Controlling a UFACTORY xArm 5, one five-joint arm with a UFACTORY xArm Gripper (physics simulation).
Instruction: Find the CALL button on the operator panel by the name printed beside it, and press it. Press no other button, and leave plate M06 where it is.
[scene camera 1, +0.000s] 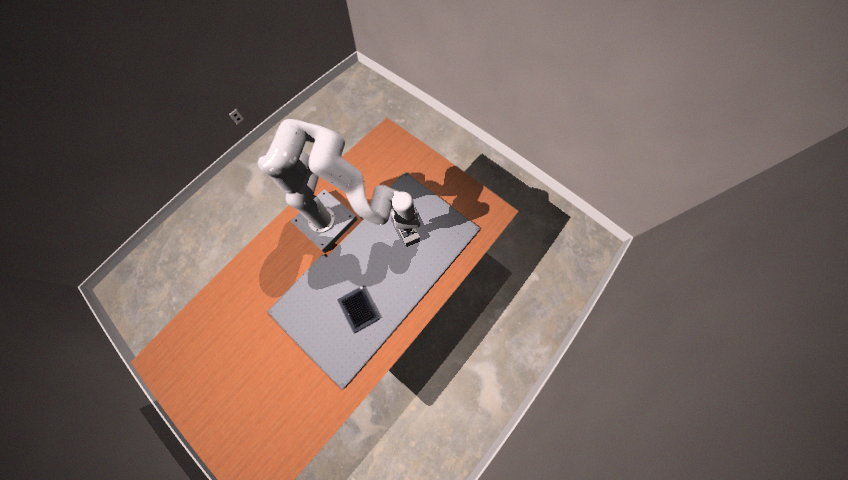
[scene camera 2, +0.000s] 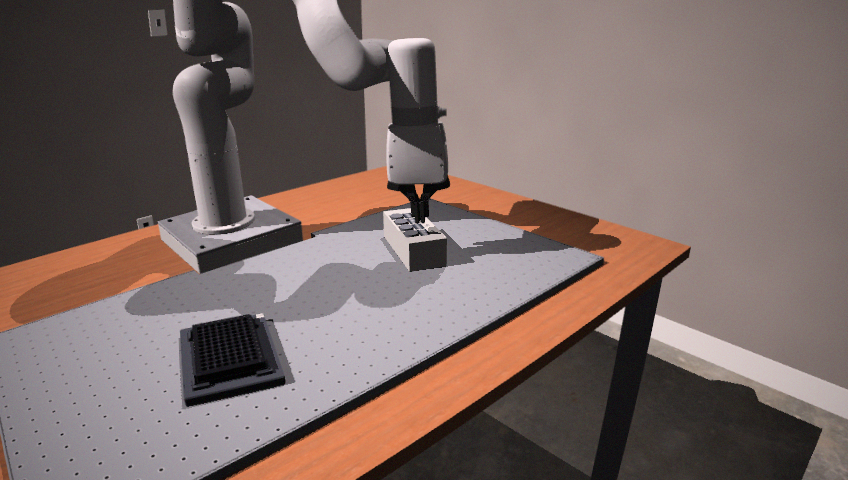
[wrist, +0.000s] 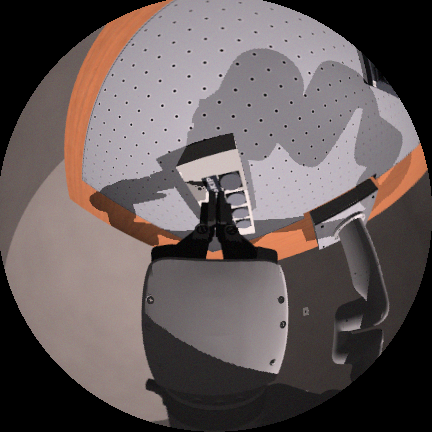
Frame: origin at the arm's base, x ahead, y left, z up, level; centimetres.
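Seen in the pictures: gripper, fingertip midpoint: (scene camera 1: 408, 230) (scene camera 2: 420, 220) (wrist: 215, 199); arm's base at its link origin: (scene camera 1: 322, 220) (scene camera 2: 223, 222) (wrist: 348, 224).
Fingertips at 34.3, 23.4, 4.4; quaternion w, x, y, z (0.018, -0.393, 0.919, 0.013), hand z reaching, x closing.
Offsets run from my fingertips to a thing's top centre, as dx, dy, dz. "spot": to the spot under its first point. Level surfaces: height alone.
The operator panel {-3.8, +1.4, -1.8} (scene camera 1: 410, 241) (scene camera 2: 427, 254) (wrist: 207, 165) is a cream box with a row of several round grey buttons. A printed name strip runs beside them. The end name, SKIP, is partly visible in the wrist view; the other names are covered by the fingers, so the CALL button cannot be picked out by its name. My gripper (scene camera 2: 420, 220) (wrist: 215, 199) is shut and empty, pointing down, its tips very low over the name strip beside the buttons. Contact cannot be told. A black many-welled plate {+7.7, -39.2, -4.8} (scene camera 1: 360, 309) (scene camera 2: 229, 344) sits apart in a dark holder; its label is unreadable.
The panel and the plate's holder {spot: +16.0, -36.3, -6.2} (scene camera 2: 275, 373) stand on a grey perforated board {dz -7.4} (scene camera 1: 315, 339) (scene camera 2: 357, 356) (wrist: 165, 65) on the orange wooden table {dz -8.6} (scene camera 1: 226, 362) (scene camera 2: 380, 428). The arm's base plate (scene camera 2: 261, 237) (wrist: 345, 215) is at the table's back. A small white piece {spot: +1.8, -31.9, -6.2} (scene camera 2: 259, 315) is at the holder's corner.
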